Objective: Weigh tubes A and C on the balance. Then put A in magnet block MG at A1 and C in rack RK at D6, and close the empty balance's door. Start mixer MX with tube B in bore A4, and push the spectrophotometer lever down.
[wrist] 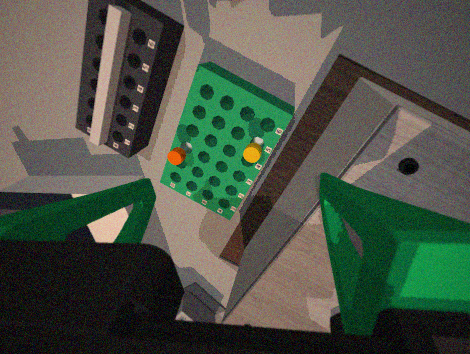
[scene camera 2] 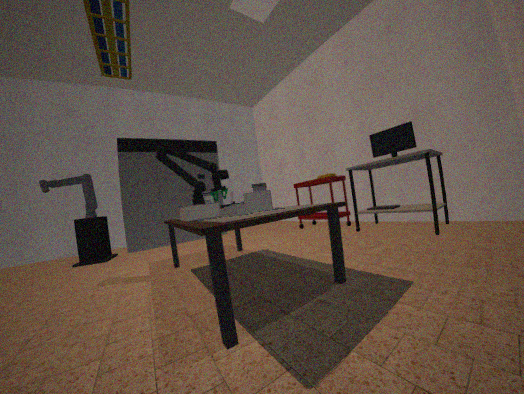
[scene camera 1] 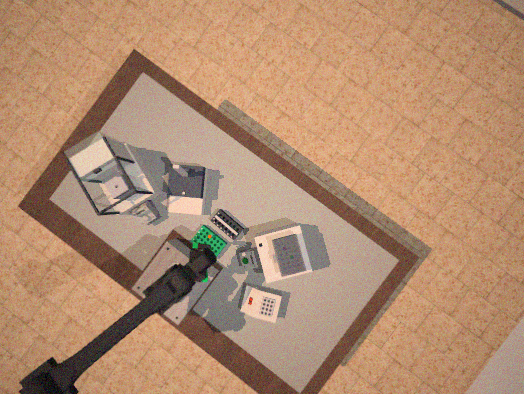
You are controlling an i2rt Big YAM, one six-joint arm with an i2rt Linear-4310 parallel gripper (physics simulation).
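Where they show: gripper, between the fingertips: (wrist: 231, 185) (scene camera 2: 221, 200); arm's base, origin of its link: (scene camera 2: 198, 204).
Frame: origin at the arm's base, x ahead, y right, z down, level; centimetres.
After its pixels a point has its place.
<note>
My gripper (scene camera 1: 203, 260) {y -0.1, x 17.1, z -1.5 cm} (scene camera 2: 220, 194) {y -0.1, x 17.1, z -1.5 cm} (wrist: 231, 185) {y -0.1, x 17.1, z -1.5 cm} is open and empty above the green rack (scene camera 1: 216, 243) {y -1.6, x 21.3, z 7.1 cm} (wrist: 215, 131) {y -2.3, x 20.2, z 7.1 cm}. An orange-capped tube (wrist: 176, 156) {y -5.3, x 21.5, z 4.6 cm} stands in the rack's D column, near row 3. A yellow-capped tube (wrist: 252, 154) {y -0.7, x 16.7, z 4.6 cm} stands in its A column, near row 5. I cannot read which tube is which. The dark magnet block (scene camera 1: 227, 223) {y -4.8, x 30.5, z 6.5 cm} (wrist: 160, 65) {y -0.9, x 27.3, z 7.8 cm} with a pale bar lies beside the rack. The glass-walled balance (scene camera 1: 89, 156) {y -55.8, x 11.7, z -10.8 cm} is at the left; its pan shows, but its door's state is unclear. The mixer and spectrophotometer lever cannot be told for certain.
A white device with a dark panel (scene camera 1: 266, 262) {y 16.8, x 33.7, z -3.5 cm}, a small grey device with a green spot (scene camera 1: 246, 260) {y 11.8, x 27.1, z 2.8 cm} and a white keypad box (scene camera 1: 260, 316) {y 32.6, x 16.2, z 3.9 cm} stand right of the rack. A dark-topped white box (scene camera 1: 186, 206) {y -21.5, x 22.4, z 5.6 cm} is near the balance. A raised grey plate (scene camera 1: 161, 262) {y -10.3, x 1.4, z 0.1 cm} (wrist: 430, 180) {y 6.4, x 9.6, z -0.1 cm} adjoins the rack.
</note>
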